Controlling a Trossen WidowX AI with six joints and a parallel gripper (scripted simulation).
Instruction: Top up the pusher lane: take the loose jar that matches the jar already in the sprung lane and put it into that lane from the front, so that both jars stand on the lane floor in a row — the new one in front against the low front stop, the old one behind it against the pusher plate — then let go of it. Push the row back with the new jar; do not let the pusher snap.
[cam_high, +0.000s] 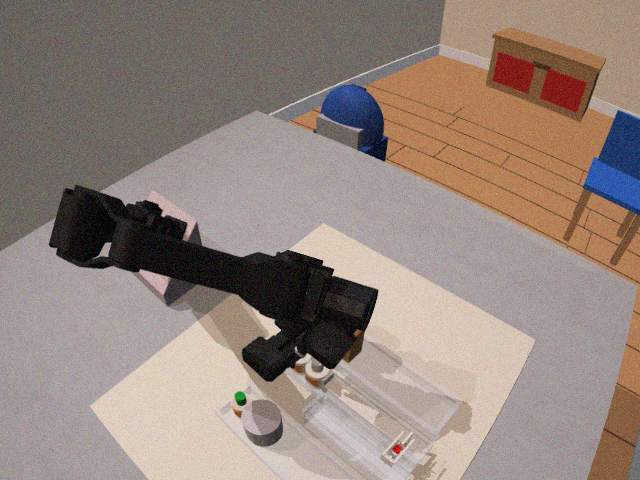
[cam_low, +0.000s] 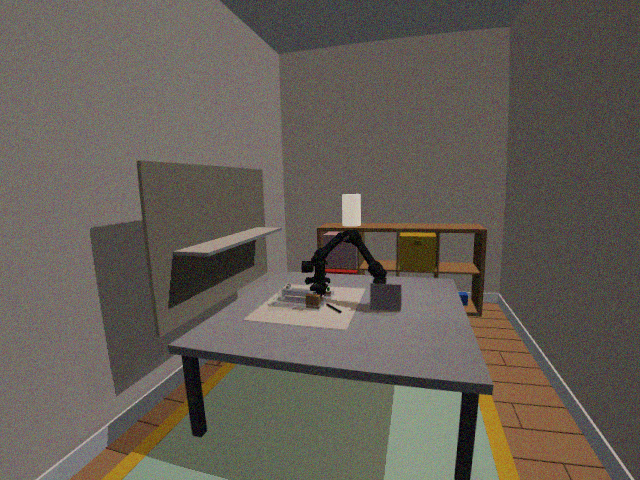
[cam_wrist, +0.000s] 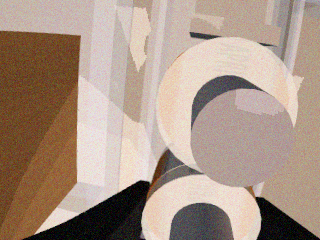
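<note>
Now: gripper tip 7 cm to the right of the brown box, 3 cm short of it and 1 cm below it. From my gripper tip the other things lie so: red dot 21 cm ahead, 8 cm to the right, 4 cm above; then black stick 9 cm to the left, 8 cm behind, 2 cm below; then grey cylinder 13 cm to the right, 2 cm ahead.
</note>
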